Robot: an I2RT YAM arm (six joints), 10 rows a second.
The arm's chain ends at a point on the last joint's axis. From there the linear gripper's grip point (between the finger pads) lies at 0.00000 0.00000 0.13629 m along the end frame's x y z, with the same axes.
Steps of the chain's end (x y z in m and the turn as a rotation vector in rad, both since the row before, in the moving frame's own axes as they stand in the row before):
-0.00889 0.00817 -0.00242 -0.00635 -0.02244 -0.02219
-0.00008 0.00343 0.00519 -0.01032 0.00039 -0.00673
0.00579 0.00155 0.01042 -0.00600 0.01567 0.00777
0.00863 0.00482 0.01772 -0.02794 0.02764 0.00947
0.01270 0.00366 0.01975 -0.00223 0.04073 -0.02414
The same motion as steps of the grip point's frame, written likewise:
-0.01194 0.00907 -0.00246 -0.00635 -0.02244 -0.02219
-0.00002 0.00484 0.00518 -0.01032 0.00039 -0.00673
0.00792 0.00238 0.01040 -0.00600 0.01567 0.00777
0.01238 0.00864 0.01761 -0.02794 0.02764 0.00947
0.01825 0.00390 0.01964 -0.00223 0.04073 -0.02414

